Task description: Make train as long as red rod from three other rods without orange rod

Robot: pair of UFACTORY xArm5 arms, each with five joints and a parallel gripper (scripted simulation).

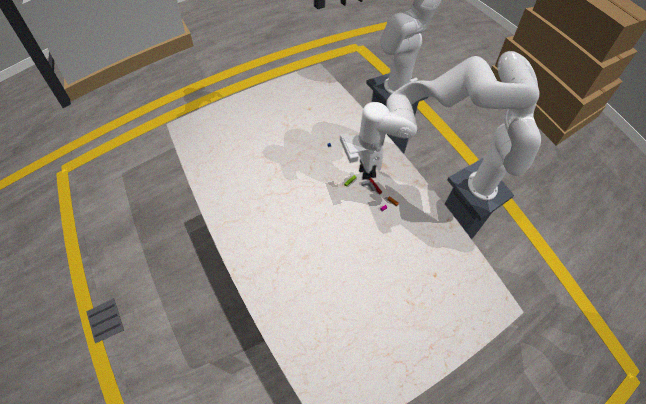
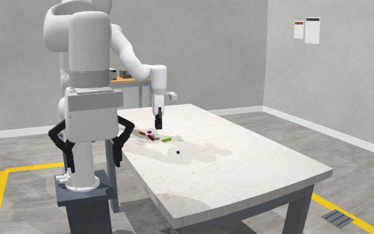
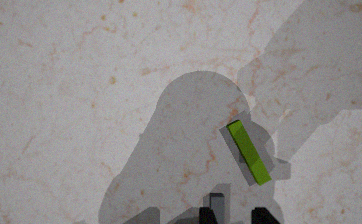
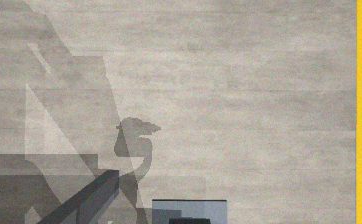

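Right now the red rod is 3 cm behind my left hand, 2 cm to the left of it and 7 cm below it. Round my left hand: lime rod (3 cm ahead, 3 cm to the right, 7 cm below); orange rod (5 cm behind, 10 cm to the left, 7 cm below); magenta rod (1 cm behind, 11 cm to the left, 7 cm below).
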